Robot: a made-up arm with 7 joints. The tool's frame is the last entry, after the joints.
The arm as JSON. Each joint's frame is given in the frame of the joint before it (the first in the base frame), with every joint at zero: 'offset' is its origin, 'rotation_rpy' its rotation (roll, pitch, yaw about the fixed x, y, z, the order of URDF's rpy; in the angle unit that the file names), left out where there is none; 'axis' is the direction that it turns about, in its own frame. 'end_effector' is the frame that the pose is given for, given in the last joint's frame.
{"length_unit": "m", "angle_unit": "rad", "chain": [
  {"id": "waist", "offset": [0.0, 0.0, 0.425], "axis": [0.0, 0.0, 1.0]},
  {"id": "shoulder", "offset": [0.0, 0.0, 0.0], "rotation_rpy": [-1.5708, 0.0, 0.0], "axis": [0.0, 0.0, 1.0]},
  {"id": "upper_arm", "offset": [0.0, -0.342, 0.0], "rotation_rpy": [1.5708, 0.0, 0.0], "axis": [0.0, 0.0, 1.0]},
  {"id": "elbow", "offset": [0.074, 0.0, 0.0], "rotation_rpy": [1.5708, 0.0, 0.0], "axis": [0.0, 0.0, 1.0]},
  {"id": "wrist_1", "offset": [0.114, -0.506, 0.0], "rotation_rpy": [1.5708, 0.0, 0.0], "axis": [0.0, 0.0, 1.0]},
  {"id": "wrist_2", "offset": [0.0, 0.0, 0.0], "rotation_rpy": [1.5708, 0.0, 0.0], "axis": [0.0, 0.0, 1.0]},
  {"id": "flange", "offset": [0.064, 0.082, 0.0], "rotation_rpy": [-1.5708, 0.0, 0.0], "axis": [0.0, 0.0, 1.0]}
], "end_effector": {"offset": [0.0, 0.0, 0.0]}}
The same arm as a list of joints. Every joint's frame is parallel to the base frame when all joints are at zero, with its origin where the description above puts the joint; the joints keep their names.
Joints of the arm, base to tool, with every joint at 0 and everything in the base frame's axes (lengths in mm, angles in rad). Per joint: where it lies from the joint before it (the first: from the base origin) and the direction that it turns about. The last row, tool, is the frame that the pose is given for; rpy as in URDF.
waist: axis +z origin 0.0 0.0 425.0
shoulder: axis +y origin 0.0 0.0 0.0
upper_arm: axis +z origin 0.0 0.0 342.0
elbow: axis -y origin 74.0 0.0 0.0
wrist_1: axis -z origin 114.0 0.0 -506.0
wrist_2: axis +y origin 0.0 0.0 0.0
flange: axis -z origin 64.0 0.0 -82.0
tool: origin 0.0 0.0 0.0 rpy -3.1416 0.0000 0.0000

